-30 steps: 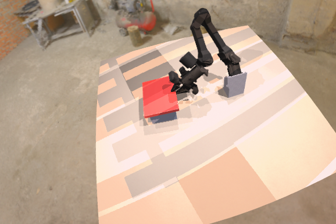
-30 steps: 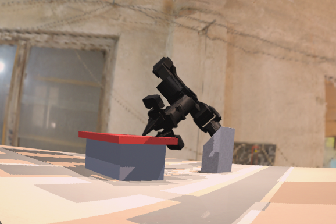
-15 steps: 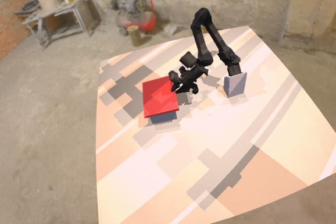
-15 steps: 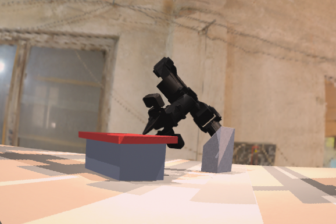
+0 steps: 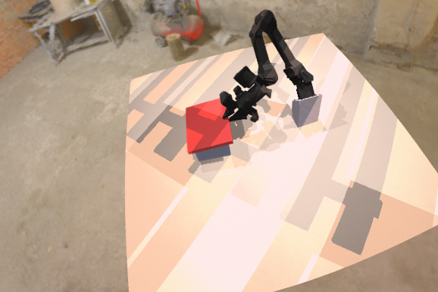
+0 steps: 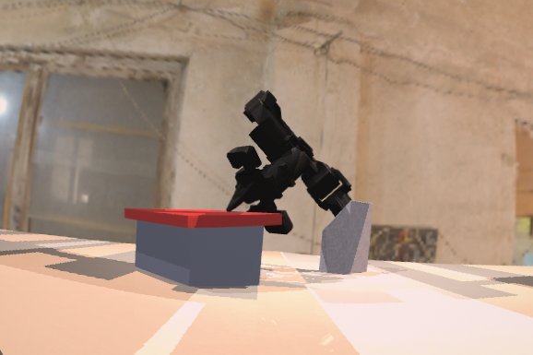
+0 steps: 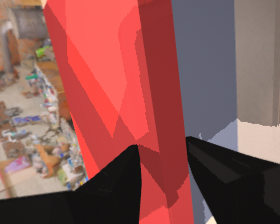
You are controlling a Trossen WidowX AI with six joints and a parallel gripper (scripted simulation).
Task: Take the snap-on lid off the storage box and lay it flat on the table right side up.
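Now: the red lid 80 mm ahead of my gripper tip and 10 mm to the right of it. The rest, counted from my gripper tip: blue-grey storage box (80 mm ahead, 10 mm to the right, 60 mm below).
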